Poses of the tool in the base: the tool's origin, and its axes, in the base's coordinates. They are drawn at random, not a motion.
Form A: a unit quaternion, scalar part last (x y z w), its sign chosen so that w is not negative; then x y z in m.
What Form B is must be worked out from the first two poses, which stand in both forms.
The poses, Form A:
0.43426 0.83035 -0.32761 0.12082 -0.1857 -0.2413 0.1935
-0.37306 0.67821 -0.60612 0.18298 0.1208 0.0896 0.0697
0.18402 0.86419 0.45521 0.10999 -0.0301 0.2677 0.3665
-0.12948 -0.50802 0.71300 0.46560 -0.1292 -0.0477 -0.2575
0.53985 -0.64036 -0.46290 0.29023 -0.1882 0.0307 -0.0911
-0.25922 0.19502 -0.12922 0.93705 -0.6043 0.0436 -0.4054
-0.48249 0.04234 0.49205 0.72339 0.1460 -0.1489 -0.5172
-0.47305 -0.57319 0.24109 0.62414 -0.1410 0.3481 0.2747
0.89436 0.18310 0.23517 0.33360 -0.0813 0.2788 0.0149
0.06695 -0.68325 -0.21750 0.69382 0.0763 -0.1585 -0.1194
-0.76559 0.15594 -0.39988 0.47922 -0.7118 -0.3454 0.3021
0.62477 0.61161 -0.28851 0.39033 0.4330 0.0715 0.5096
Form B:
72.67 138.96 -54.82 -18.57 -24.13 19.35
-60.30 109.63 -97.97 12.08 8.96 6.97
30.99 145.52 76.65 -3.01 26.77 36.65
-18.22 -71.47 100.31 -12.92 -4.77 -25.75
82.51 -97.87 -70.75 -18.82 3.07 -9.11
-30.34 22.83 -15.13 -60.43 4.36 -40.54
-61.03 5.36 62.24 14.60 -14.89 -51.72
-62.22 -75.39 31.71 -14.10 34.81 27.47
133.79 27.39 35.18 -8.13 27.88 1.49
8.57 -87.41 -27.83 7.63 -15.85 -11.94
-107.06 21.81 -55.92 -71.18 -34.54 30.21
90.97 89.05 -42.01 43.30 7.15 50.96

